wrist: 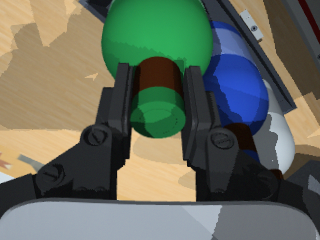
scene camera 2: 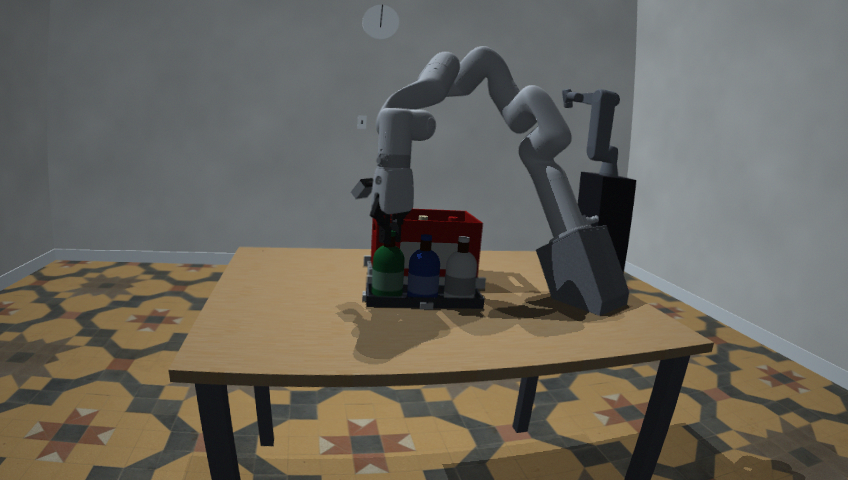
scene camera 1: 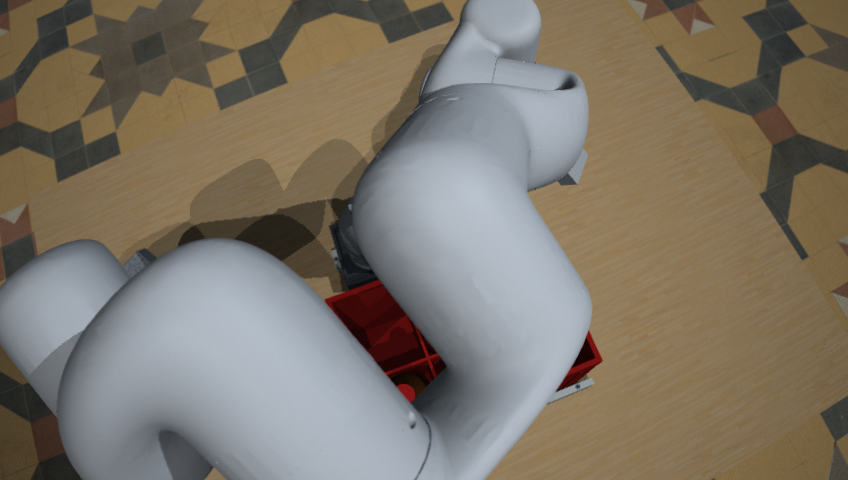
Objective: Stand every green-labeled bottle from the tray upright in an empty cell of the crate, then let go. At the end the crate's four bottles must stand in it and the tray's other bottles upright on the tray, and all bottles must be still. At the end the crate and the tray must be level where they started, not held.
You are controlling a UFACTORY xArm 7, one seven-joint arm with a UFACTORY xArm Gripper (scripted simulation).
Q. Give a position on a blue bottle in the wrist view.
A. At 242, 99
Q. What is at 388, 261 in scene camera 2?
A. A green bottle.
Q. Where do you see a white bottle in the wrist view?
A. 275, 144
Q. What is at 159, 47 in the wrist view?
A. A green bottle.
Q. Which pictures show the blue bottle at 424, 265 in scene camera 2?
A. The wrist view and scene camera 2 only.
